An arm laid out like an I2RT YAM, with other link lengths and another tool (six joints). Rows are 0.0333 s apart.
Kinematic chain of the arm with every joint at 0, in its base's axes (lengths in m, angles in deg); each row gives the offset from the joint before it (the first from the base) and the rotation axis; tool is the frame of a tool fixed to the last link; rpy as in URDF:
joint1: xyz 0 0 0.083 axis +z
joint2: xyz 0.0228 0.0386 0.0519 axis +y
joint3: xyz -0.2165 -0.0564 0 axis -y
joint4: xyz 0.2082 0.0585 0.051 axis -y
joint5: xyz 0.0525 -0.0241 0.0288 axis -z
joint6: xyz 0.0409 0 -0.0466 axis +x
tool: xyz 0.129 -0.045 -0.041 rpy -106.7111 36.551 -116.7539
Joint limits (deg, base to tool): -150..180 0..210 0..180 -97..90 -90..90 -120..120
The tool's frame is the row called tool.
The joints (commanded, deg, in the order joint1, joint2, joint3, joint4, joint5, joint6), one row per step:
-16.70 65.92 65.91 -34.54 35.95 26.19
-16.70 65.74 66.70 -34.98 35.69 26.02
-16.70 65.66 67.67 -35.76 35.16 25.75
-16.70 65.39 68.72 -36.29 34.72 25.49
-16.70 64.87 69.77 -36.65 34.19 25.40
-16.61 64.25 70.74 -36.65 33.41 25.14
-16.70 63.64 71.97 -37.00 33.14 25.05
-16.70 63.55 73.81 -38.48 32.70 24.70
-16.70 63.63 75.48 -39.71 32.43 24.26
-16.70 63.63 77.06 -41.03 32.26 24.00
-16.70 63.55 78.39 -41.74 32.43 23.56
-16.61 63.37 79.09 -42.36 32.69 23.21
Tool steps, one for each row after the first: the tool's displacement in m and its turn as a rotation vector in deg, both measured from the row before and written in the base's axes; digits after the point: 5 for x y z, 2 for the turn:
0.00048 0.00030 0.00401 -0.09 -0.42 0.29
0.00054 0.00082 0.00374 0.08 -0.14 0.56
0.00076 0.00057 0.00549 -0.12 -0.63 0.48
0.00093 0.00087 0.00662 -0.12 -1.17 0.49
0.00214 0.00137 0.00721 -0.21 -1.45 0.87
-0.00022 0.00022 0.00837 -0.35 -1.40 0.18
-0.00102 0.00105 0.00728 -0.12 -0.23 0.53
-0.00082 0.00051 0.00635 -0.23 -0.06 0.41
-0.00160 0.00066 0.00588 -0.15 -0.08 0.25
-0.00149 -0.00033 0.00653 -0.52 -0.33 0.02
-0.00200 0.00008 0.00361 -0.39 0.04 -0.01

